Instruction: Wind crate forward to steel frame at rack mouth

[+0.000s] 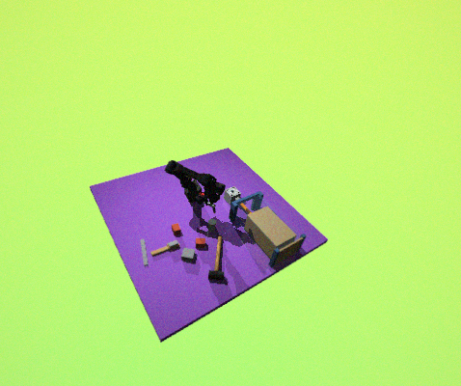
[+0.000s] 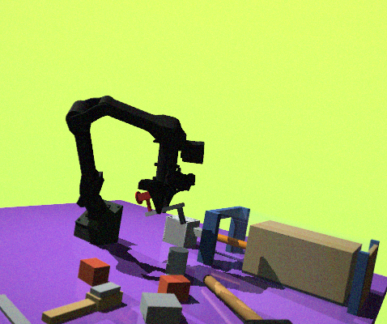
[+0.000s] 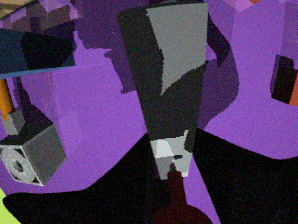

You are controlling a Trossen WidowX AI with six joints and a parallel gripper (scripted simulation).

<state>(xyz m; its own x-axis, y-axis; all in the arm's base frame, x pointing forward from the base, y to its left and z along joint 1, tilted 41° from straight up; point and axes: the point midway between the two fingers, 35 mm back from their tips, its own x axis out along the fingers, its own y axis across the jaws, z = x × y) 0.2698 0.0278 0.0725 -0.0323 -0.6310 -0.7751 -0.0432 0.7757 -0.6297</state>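
Right now the red knob is 50 mm behind my gripper tip and 30 mm above it. The rest, counted from my gripper tip: grey winch (270 mm to the left, 120 mm below, 100 mm behind); grey block (270 mm to the right, 210 mm ahead, 130 mm below); winch handle (20 mm above, 10 mm behind).
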